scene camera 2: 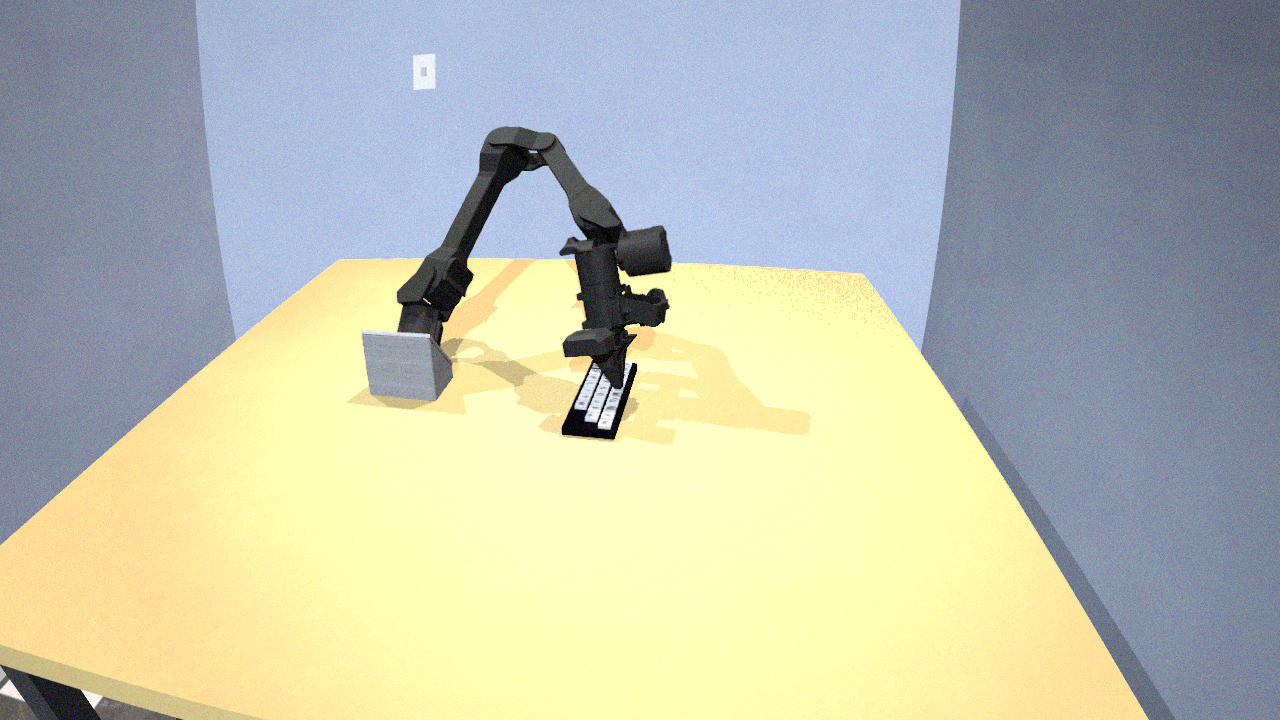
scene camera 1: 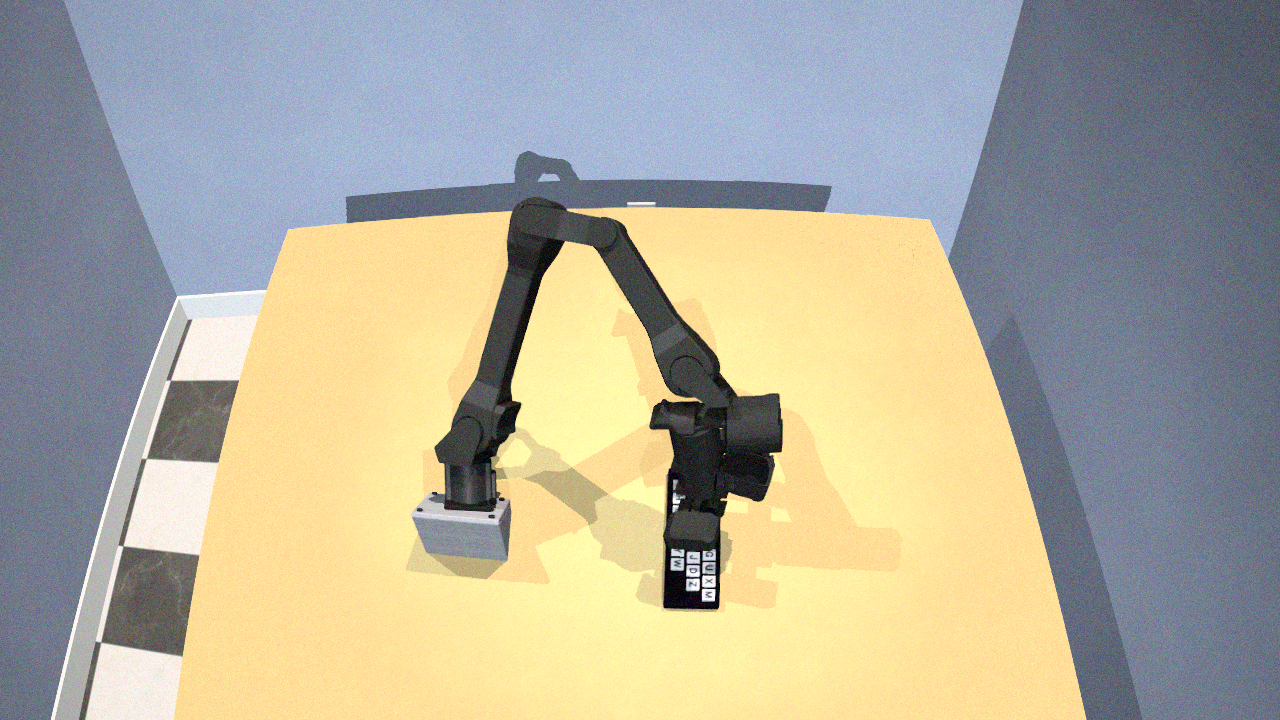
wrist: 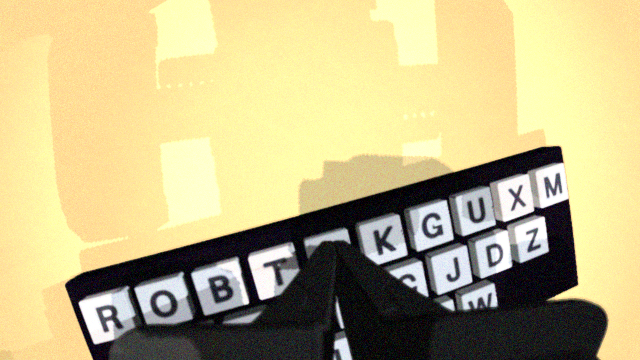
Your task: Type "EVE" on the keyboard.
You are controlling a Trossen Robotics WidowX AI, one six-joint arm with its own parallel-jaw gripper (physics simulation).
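Frame: origin at the arm's base, x left, y back, z up, level; centimetres.
Where they show: gripper, between the fingertips: (scene camera 2: 618, 388) (wrist: 332, 251); arm's base, origin of its link: (scene camera 2: 414, 348) (scene camera 1: 468, 504).
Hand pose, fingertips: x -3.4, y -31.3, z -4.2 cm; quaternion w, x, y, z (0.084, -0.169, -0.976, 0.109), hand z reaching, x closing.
Each offset is from my fingertips to the top centre of the thing. Level surfaces: height alone.
The black keyboard @[dy +2.3, dx -0.6, dz +0.0 cm] (scene camera 1: 677, 598) (scene camera 2: 586, 429) (wrist: 555, 265) with white letter keys lies flat on the table. My gripper (scene camera 2: 617, 385) (wrist: 332, 251) is shut and empty, pointing down. In the wrist view its tips are on or just above the E key @[dy +0.2, dx +0.1, dz -0.1 cm] (wrist: 320, 241), in the top row between the T key @[dy -0.1, dx +2.2, dz +0.0 cm] (wrist: 270, 270) and the K key @[dy +0.5, dx -1.9, dz +0.0 cm] (wrist: 382, 239). The fingertips cover its letter, and I cannot tell whether the key is pressed down. The V key cannot be made out. The fingers hide much of the lower two rows. In scene camera 1 the fingertips are hidden under the gripper body.
The yellow table @[dz -1.7 cm] (scene camera 1: 850, 313) (scene camera 2: 760, 537) carries the grey base block (scene camera 1: 463, 535) (scene camera 2: 400, 365) of the arm, left of the keyboard. The arm (scene camera 1: 512, 322) (scene camera 2: 471, 214) arches high between the base and the keyboard. Blue walls stand behind and at the sides.
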